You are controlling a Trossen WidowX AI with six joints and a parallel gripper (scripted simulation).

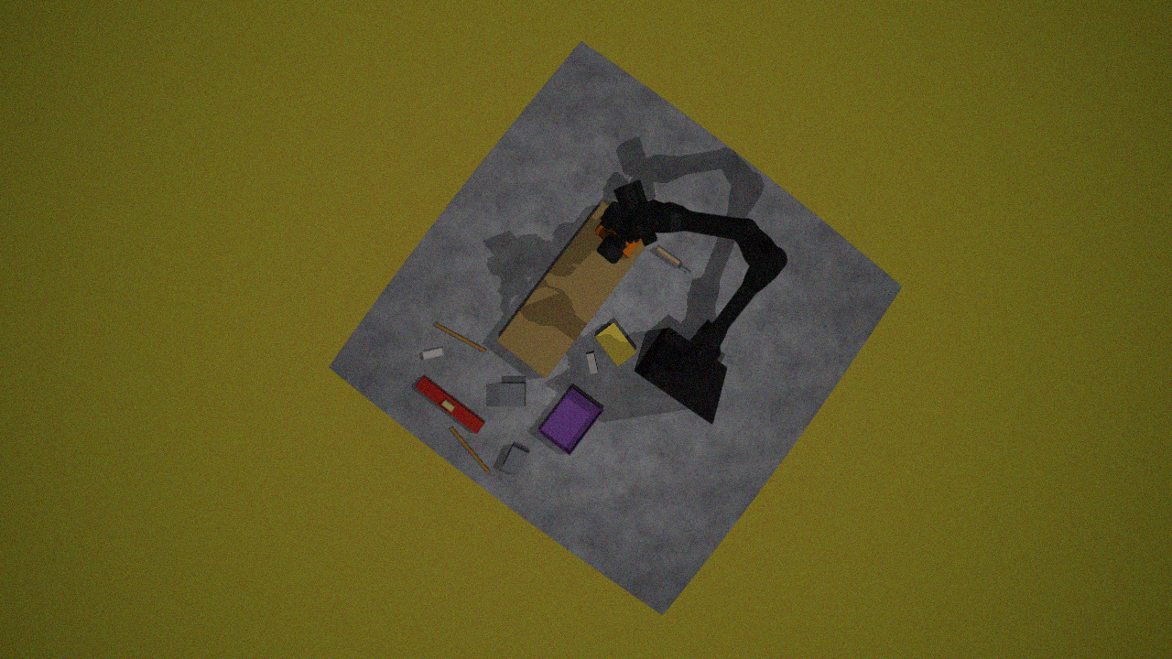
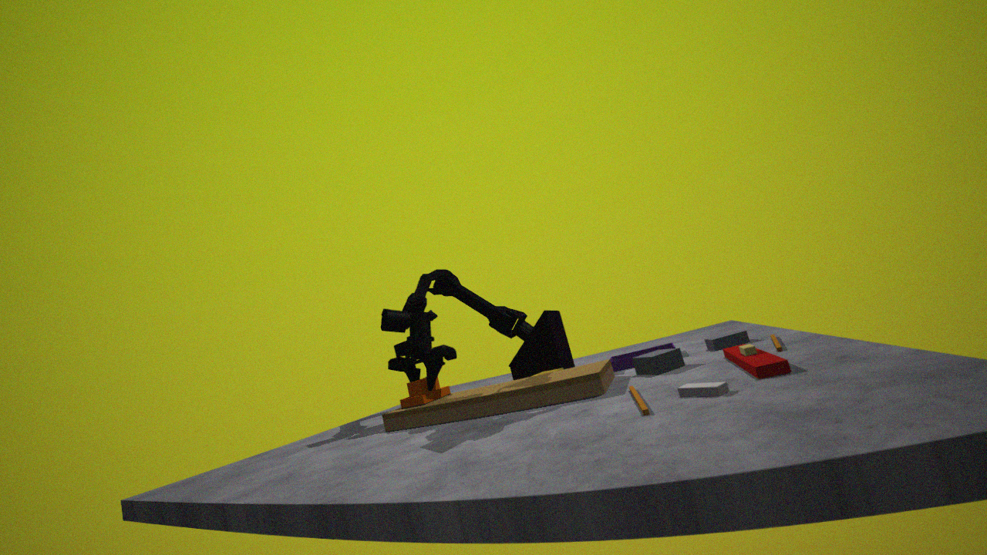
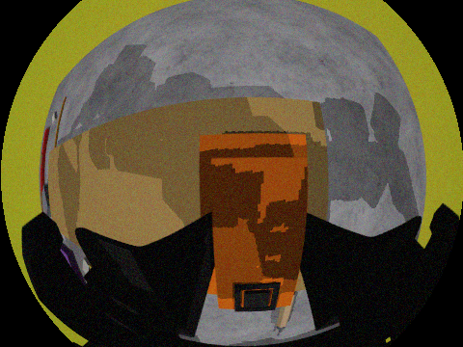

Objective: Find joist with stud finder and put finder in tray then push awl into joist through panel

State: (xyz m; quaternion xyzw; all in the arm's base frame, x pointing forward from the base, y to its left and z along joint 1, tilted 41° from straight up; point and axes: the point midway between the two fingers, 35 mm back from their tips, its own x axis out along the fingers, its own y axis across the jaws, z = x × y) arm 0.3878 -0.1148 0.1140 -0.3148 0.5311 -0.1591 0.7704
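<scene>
Now: the purple tray 27 cm behind my gripper tip, 49 cm to the left of it and 5 cm below it. Also, from my gripper tip: awl: 19 cm behind, 7 cm to the right, 6 cm below; then yellow block: 21 cm behind, 24 cm to the left, 5 cm below; then orange stud finder: 2 cm behind, 2 cm above.
</scene>
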